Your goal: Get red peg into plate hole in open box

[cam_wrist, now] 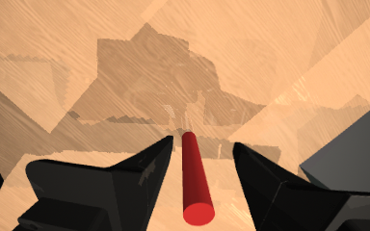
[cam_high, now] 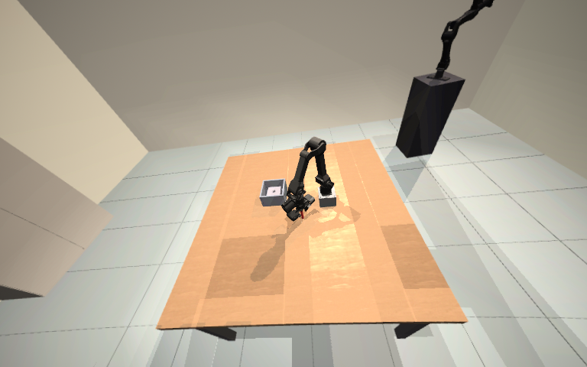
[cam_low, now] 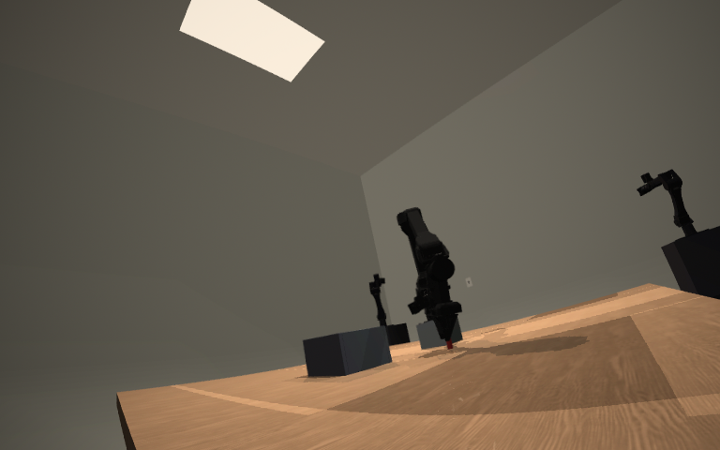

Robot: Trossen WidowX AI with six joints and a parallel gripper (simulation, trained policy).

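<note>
The red peg lies 2 cm above my gripper tip and 1 cm to the left of it. The rest, counted from my gripper tip: grey box (20 cm to the right, 17 cm ahead).
</note>
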